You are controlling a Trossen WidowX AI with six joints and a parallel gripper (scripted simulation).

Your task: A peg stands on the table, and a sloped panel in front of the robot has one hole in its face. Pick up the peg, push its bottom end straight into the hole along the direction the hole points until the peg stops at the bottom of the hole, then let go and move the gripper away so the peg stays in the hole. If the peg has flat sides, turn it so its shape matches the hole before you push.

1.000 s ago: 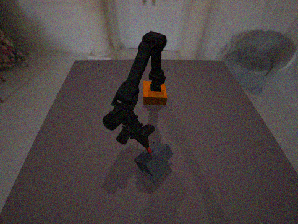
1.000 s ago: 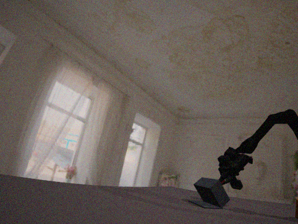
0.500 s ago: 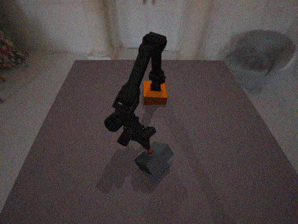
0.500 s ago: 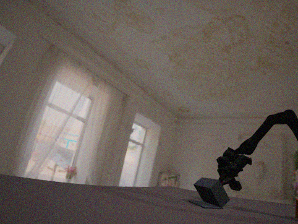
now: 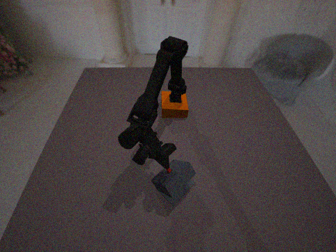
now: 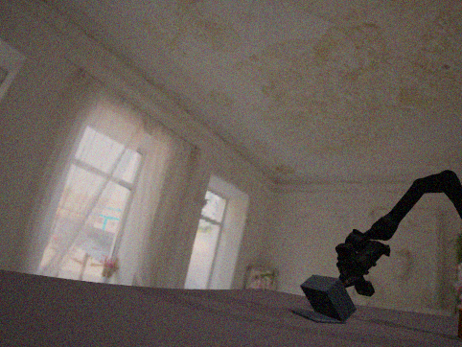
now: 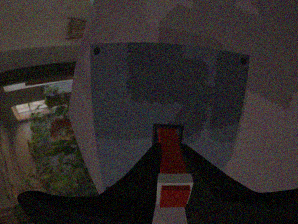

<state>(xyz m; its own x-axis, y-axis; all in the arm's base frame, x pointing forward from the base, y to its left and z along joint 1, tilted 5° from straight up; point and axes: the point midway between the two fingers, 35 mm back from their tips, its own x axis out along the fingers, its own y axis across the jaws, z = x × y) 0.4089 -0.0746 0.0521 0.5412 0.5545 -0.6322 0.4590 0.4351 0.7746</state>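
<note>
The peg is 1 cm to the right of my gripper tip, 1 cm behind it and 1 cm above it. The rest, counted from my gripper tip: panel: 3 cm below, 2 cm to the left, 2 cm ahead.
</note>
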